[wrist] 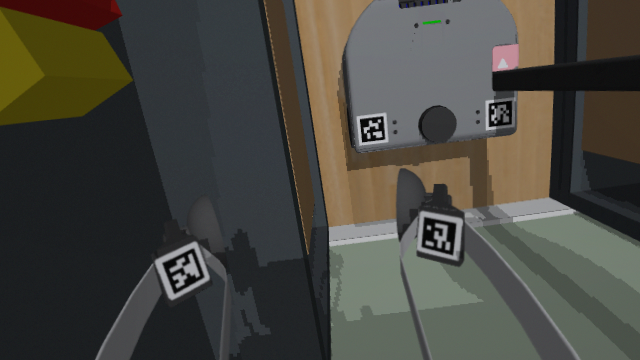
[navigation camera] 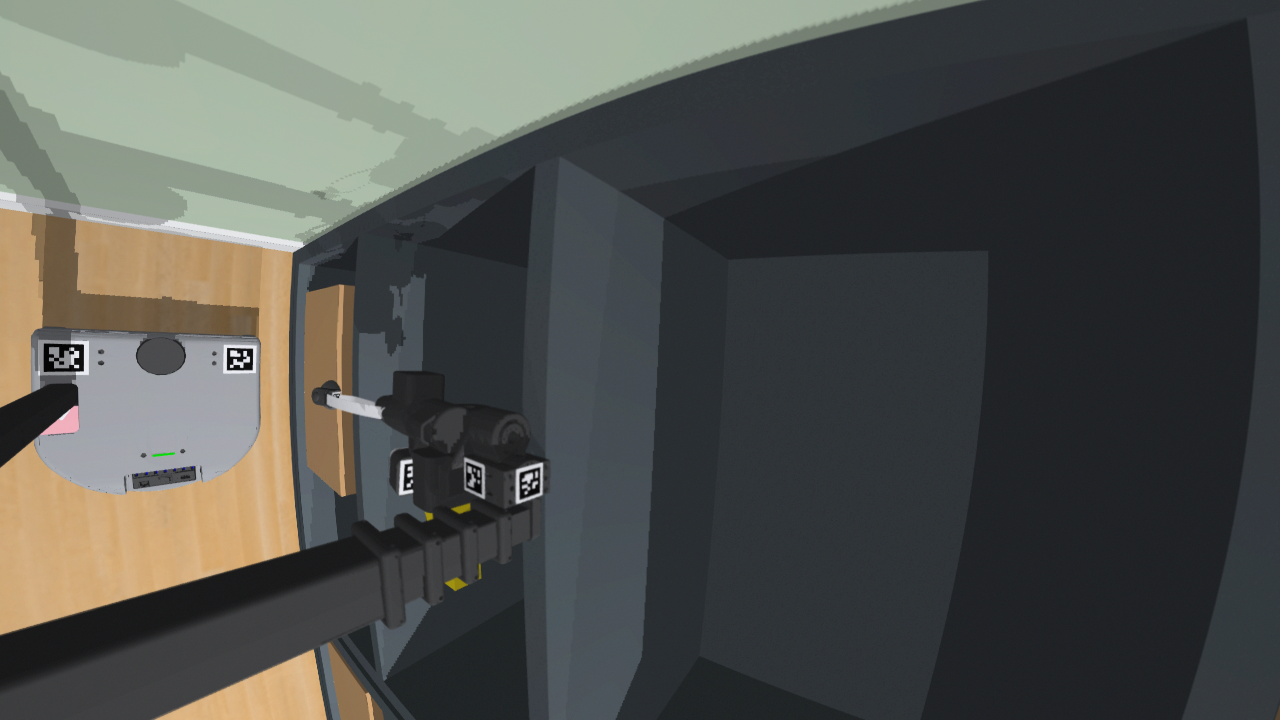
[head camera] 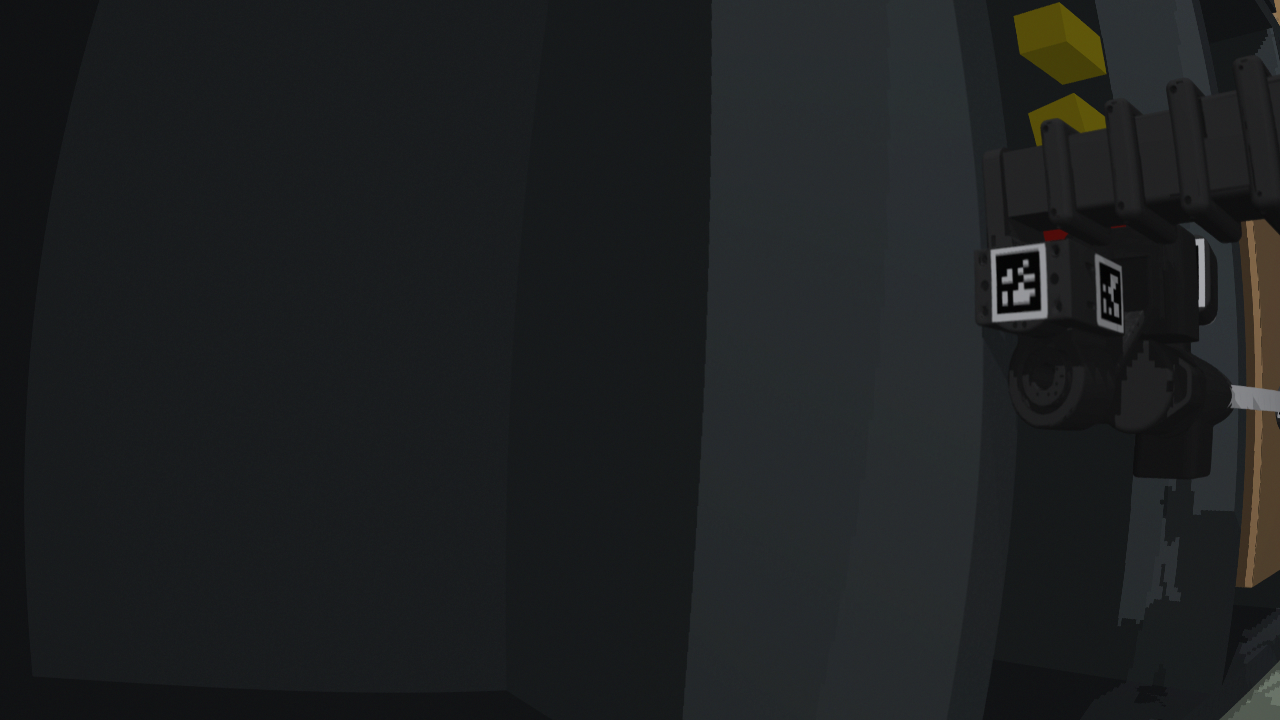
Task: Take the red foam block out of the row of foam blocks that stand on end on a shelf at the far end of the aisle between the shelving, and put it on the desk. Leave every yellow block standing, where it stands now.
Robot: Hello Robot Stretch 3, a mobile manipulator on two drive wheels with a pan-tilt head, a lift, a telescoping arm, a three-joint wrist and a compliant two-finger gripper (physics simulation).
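Seen in the pictures: gripper, fingertip midpoint: (navigation camera: pixel 366 392); robot's base at its link origin: (navigation camera: pixel 162 353).
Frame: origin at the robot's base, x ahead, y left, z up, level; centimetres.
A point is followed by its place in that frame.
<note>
The red foam block (wrist: pixel 82 11) (head camera: pixel 1055 235) @[z 62.3, x -17.8, y -42.3 cm] shows partly at the top left of the wrist view, and as slivers beneath the arm in the head view. A yellow block (wrist: pixel 55 62) stands beside it, nearer the gripper. Two more yellow blocks (head camera: pixel 1060 44) @[z 62.0, x -36.7, y -39.3 cm] (head camera: pixel 1065 114) @[z 62.3, x -29.2, y -39.8 cm] show in the head view, the second partly behind the arm. Yellow parts (navigation camera: pixel 460 581) @[z 62.4, x -39.7, y -39.6 cm] also show around the arm in the navigation view. My gripper (wrist: pixel 308 206) @[z 63.3, x -2.3, y -23.4 cm] is open and empty, its fingers pointing out toward the aisle, to the side of the row. The desk does not show.
A shelf upright (navigation camera: pixel 590 358) @[z 99.1, x 4.8, y -31.6 cm] and dark shelf bays surround the arm (navigation camera: pixel 223 600) @[z 98.1, x -8.3, y -2.6 cm]. A brown box (navigation camera: pixel 326 385) sits low in the shelving, past the fingers. The robot's base (navigation camera: pixel 152 411) @[z 16.0, x -10.3, y 1.4 cm] (wrist: pixel 430 75) stands on the wooden floor (navigation camera: pixel 170 573) @[z 0.0, x -51.1, y 0.9 cm]. More shelving (wrist: pixel 562 125) stands across the aisle.
</note>
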